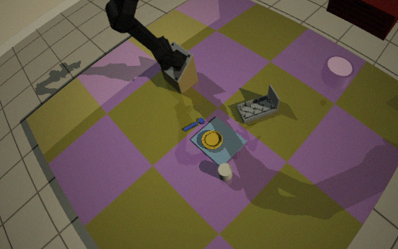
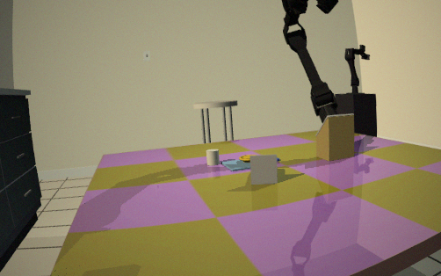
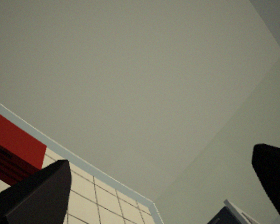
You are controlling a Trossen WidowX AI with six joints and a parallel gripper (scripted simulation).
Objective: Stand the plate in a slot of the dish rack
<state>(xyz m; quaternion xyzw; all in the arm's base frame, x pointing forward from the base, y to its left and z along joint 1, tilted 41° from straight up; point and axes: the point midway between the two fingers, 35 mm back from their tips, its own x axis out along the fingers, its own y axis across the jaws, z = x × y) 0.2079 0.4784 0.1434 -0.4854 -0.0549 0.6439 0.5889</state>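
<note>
The yellow plate is 54 cm below my gripper tip, 41 cm to the right of it and 9 cm ahead of it. Also, from my gripper tip: light blue mat 55 cm below, 40 cm to the right, 10 cm ahead; then blue spoon 55 cm below, 40 cm to the right, 1 cm behind; then grey dish rack 53 cm below, 21 cm to the right, 11 cm ahead.
</note>
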